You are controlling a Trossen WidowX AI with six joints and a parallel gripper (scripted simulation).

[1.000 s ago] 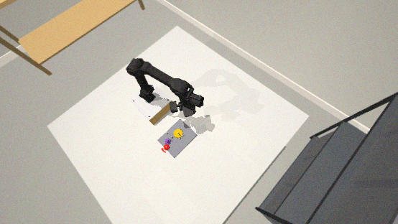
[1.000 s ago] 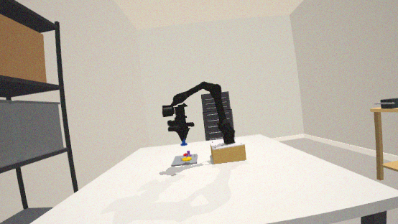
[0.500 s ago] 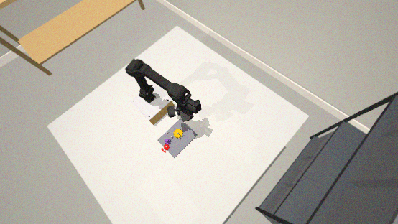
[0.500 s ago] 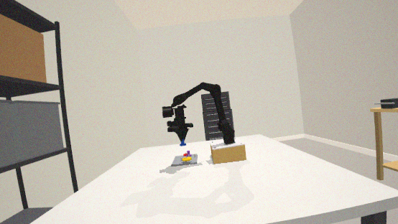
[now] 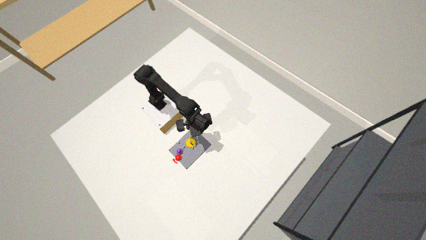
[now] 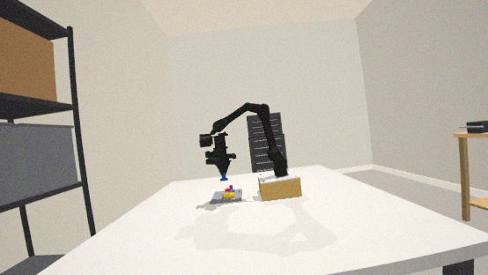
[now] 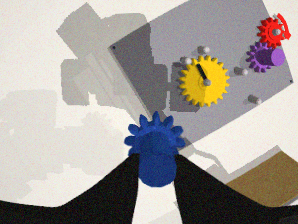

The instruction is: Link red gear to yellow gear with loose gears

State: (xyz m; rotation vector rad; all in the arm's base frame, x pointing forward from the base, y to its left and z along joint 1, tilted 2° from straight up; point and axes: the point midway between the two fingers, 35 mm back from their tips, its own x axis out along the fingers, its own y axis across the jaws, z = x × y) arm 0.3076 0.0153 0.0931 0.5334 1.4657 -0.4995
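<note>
Now: the purple gear 3 cm behind my gripper tip, 16 cm to the right of it and 12 cm below it. Also, from my gripper tip: red gear: 1 cm behind, 19 cm to the right, 13 cm below; then blue gear: 1 cm below; then yellow gear: 1 cm behind, 7 cm to the right, 13 cm below.
</note>
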